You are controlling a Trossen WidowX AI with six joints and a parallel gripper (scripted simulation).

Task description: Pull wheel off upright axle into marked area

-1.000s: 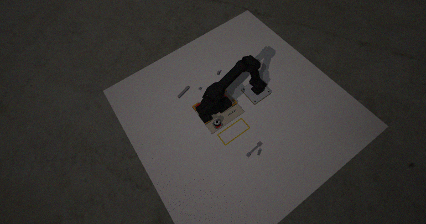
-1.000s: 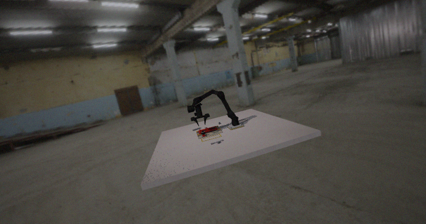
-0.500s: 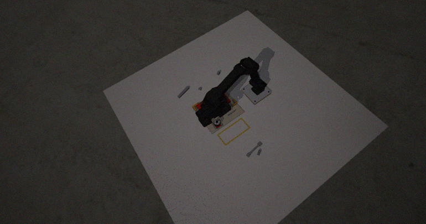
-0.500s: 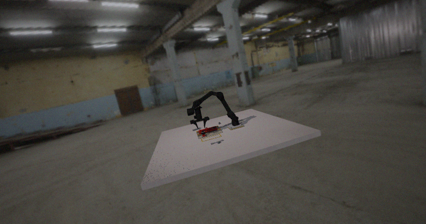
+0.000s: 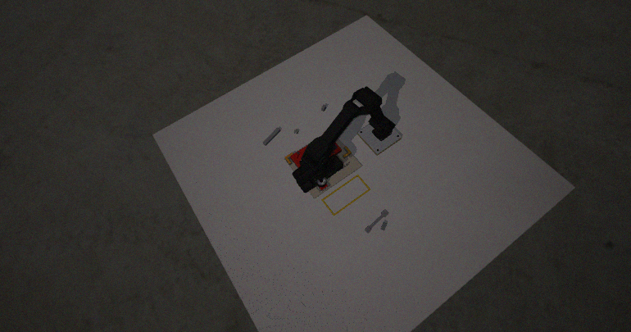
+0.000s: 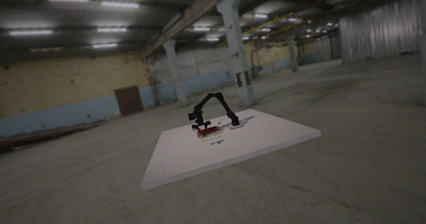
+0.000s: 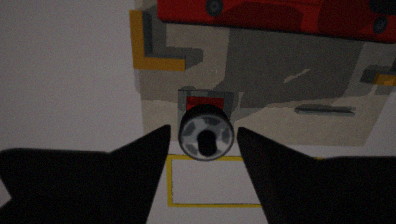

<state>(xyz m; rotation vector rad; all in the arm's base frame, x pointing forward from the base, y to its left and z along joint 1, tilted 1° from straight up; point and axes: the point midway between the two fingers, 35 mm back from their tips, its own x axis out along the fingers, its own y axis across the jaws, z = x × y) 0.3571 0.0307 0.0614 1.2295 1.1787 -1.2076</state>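
Right now my gripper tip is right at the wheel. Also, from my gripper tip: beige base plate 6 cm behind, 9 cm to the right, 3 cm below.
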